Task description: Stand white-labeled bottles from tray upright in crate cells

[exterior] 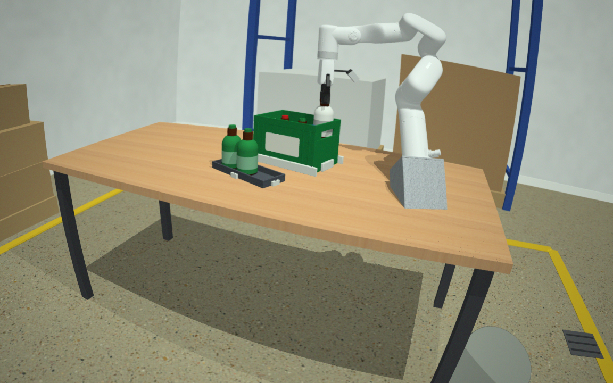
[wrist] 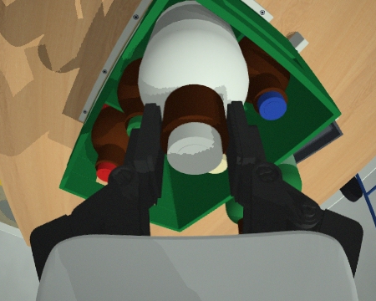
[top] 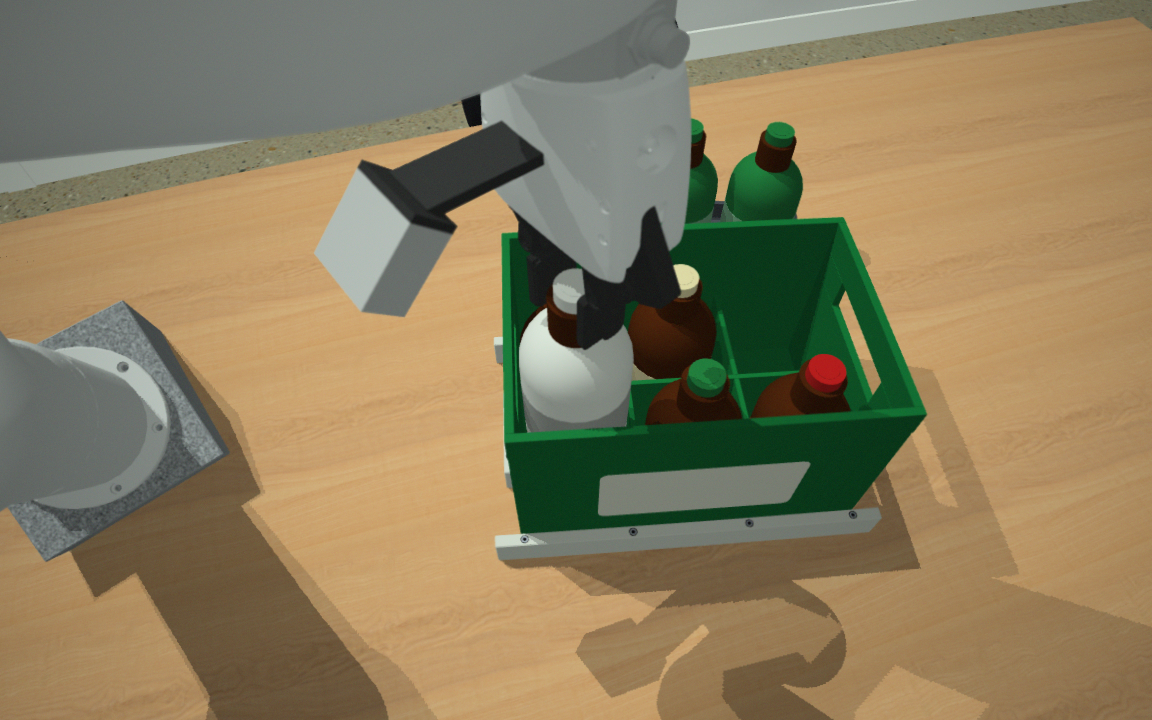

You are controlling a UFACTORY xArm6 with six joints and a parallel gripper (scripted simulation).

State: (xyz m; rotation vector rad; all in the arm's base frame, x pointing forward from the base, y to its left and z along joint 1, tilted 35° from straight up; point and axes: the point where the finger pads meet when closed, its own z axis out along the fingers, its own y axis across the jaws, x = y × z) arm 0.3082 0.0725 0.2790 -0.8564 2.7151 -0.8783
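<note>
The white-labeled bottle lies 70 mm below my hand. Also, from my hand: green bottle: 260 mm to the left, 170 mm below, 160 mm ahead; green crate: 170 mm below, 90 mm ahead, 30 mm to the left; brown bottle: 170 mm below, 90 mm to the left, 10 mm ahead.
</note>
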